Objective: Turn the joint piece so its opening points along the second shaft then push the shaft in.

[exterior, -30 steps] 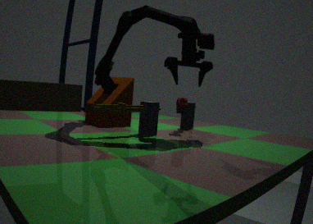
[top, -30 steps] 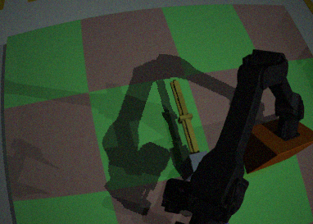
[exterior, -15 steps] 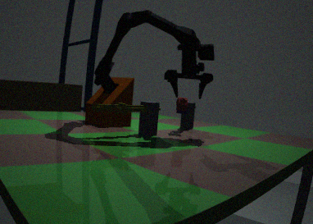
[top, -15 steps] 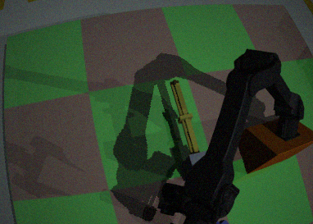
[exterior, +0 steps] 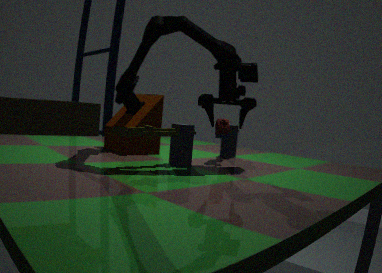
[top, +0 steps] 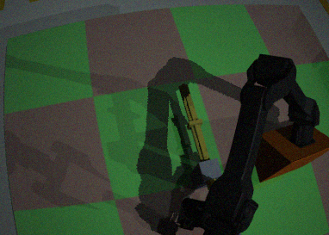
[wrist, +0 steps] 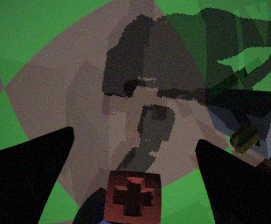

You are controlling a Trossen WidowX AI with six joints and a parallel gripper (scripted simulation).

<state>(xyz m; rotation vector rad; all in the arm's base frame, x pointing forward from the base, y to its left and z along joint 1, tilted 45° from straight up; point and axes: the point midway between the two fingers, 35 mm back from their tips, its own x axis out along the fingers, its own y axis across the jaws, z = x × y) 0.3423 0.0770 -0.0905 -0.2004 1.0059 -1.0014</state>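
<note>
The square joint piece is 50 mm behind my gripper tip and 30 mm to the left of it.
</note>
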